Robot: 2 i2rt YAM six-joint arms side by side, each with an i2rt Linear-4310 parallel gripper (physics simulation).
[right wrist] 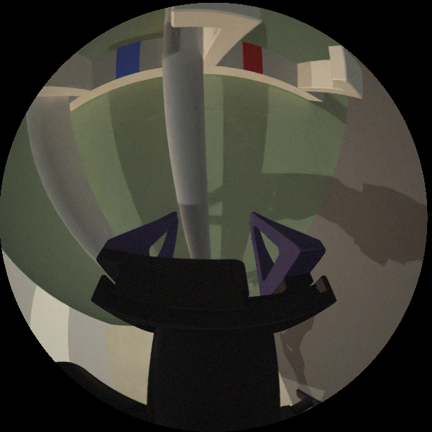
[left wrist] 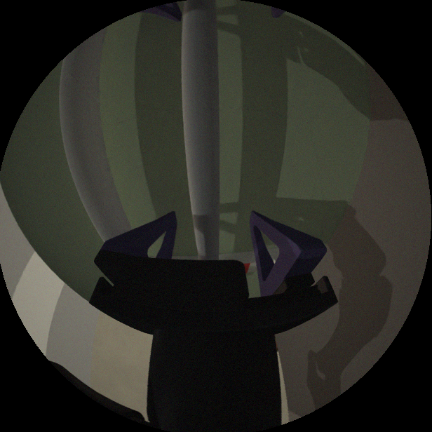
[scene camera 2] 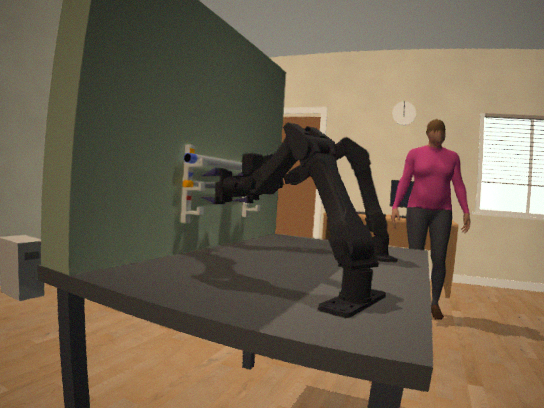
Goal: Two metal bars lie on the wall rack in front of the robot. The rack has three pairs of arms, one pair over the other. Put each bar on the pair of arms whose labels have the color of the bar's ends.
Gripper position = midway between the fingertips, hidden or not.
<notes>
In view: my left gripper (scene camera 2: 201, 186), my right gripper (right wrist: 213, 217) and a green wall panel (scene camera 2: 128, 92).
My left gripper shows as well in the left wrist view (left wrist: 212, 216). The green wall panel also shows in the left wrist view (left wrist: 294, 119).
</notes>
